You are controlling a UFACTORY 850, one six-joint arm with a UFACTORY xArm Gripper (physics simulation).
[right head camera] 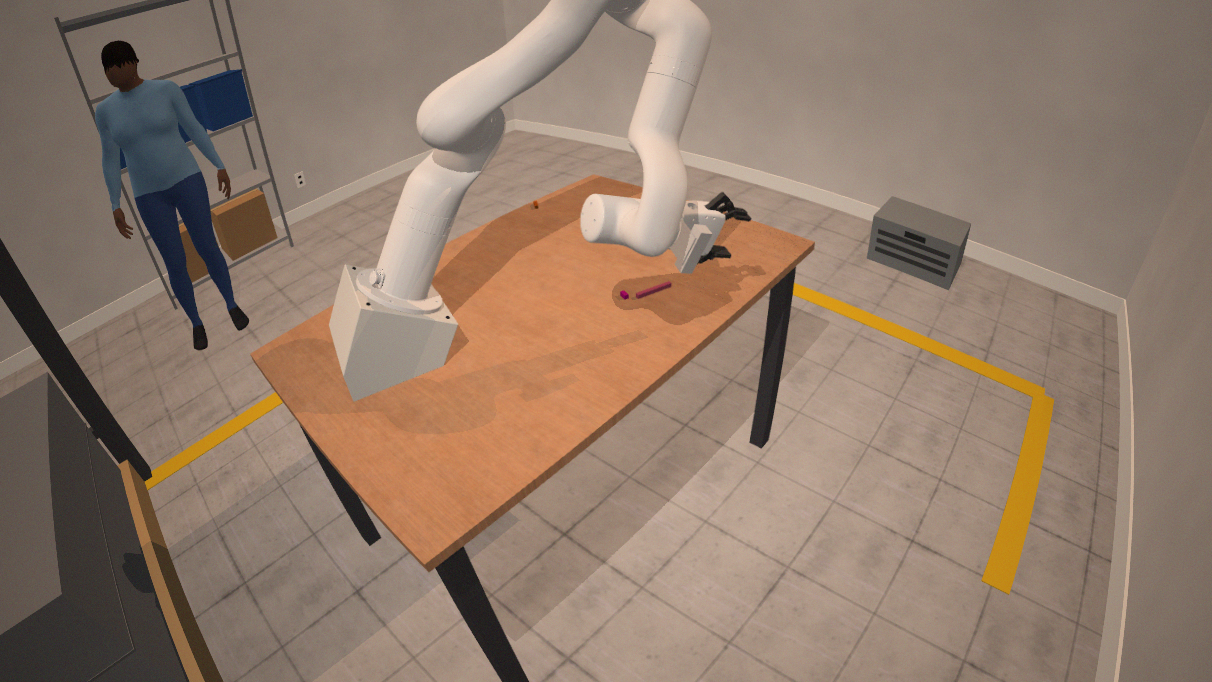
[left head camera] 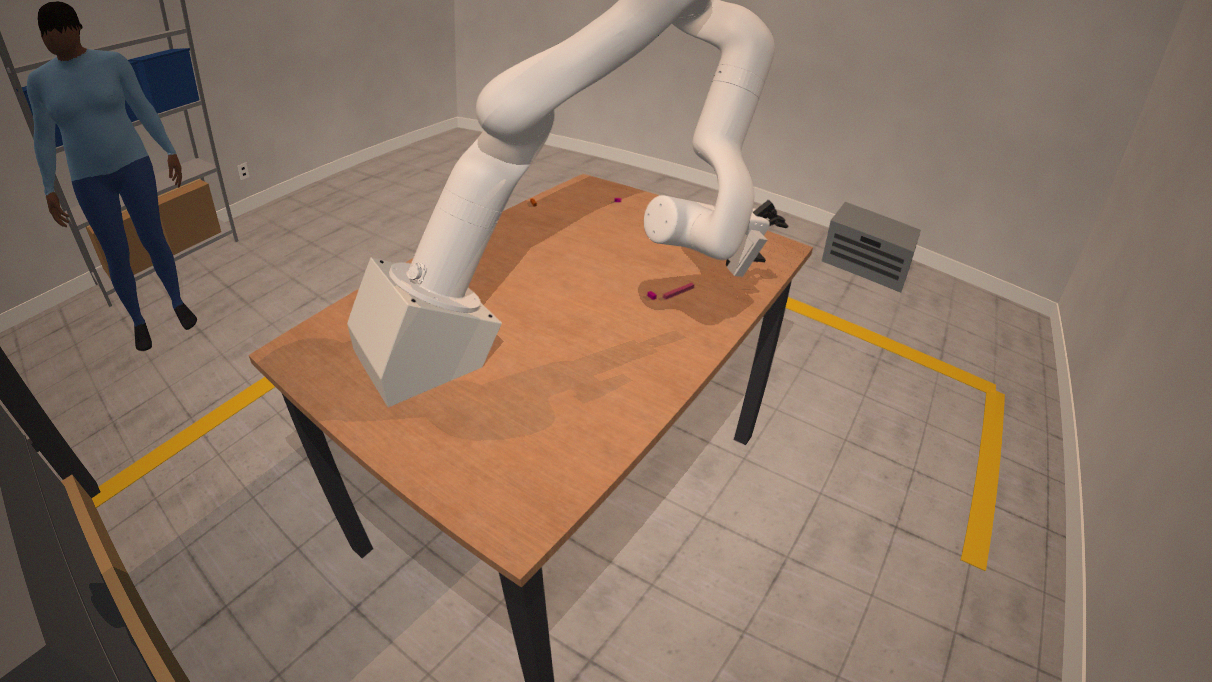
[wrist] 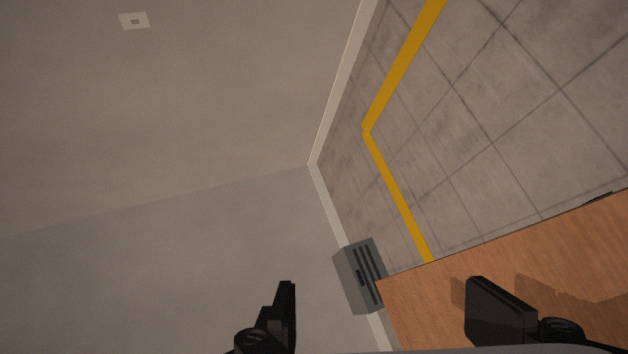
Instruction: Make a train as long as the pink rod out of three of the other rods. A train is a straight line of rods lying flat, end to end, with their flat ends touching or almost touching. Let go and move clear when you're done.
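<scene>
A long dark pink rod [left head camera: 678,290] [right head camera: 653,290] lies flat toward the far right part of the table. A short magenta rod [left head camera: 651,295] [right head camera: 623,295] lies just left of its near end, with a small gap between them. Another small magenta rod [left head camera: 617,200] lies near the far edge in the left head view. A small orange rod [left head camera: 533,201] [right head camera: 534,204] lies near the far left edge. My gripper [left head camera: 772,240] [right head camera: 737,234] [wrist: 381,308] is open and empty, tilted sideways above the table's far right end, beyond the long rod. The rods do not show in the wrist view.
The wooden table [left head camera: 525,508] [right head camera: 440,508] [wrist: 575,240] carries the arm's base [left head camera: 415,339] [right head camera: 389,339]. A grey vented box [left head camera: 870,245] [right head camera: 918,241] [wrist: 360,275] stands on the floor past the table. A person [left head camera: 101,127] [right head camera: 156,135] stands by the shelves at the left.
</scene>
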